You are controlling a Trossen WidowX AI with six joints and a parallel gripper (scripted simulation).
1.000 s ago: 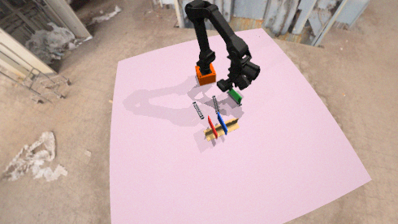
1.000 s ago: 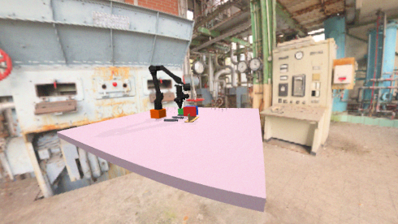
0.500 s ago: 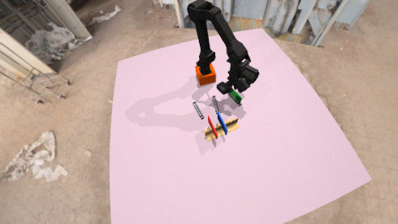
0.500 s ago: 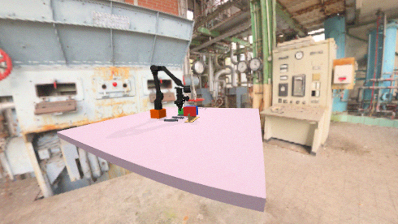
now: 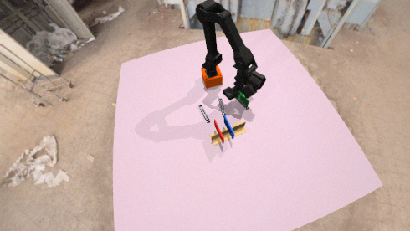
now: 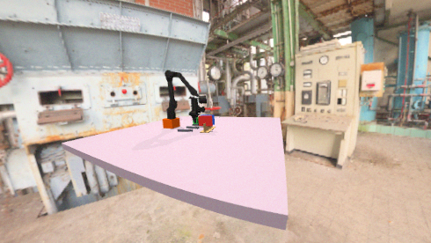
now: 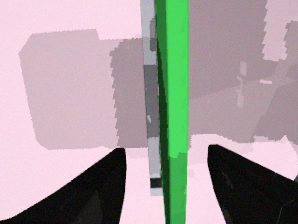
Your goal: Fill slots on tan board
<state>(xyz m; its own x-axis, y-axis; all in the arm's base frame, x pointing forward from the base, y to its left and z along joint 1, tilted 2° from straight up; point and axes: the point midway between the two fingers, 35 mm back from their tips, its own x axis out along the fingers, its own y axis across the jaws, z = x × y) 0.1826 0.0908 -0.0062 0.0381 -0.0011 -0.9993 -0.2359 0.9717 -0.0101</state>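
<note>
Now: gripper tip 17 cm short of the blue board, 14 cm to the left of it and 3 cm below it. From my gripper tip the other things lie so: tan board (17 cm ahead, 14 cm to the right); red board (17 cm ahead, 19 cm to the right, 3 cm above); green board (2 cm ahead, 1 cm to the left).
</note>
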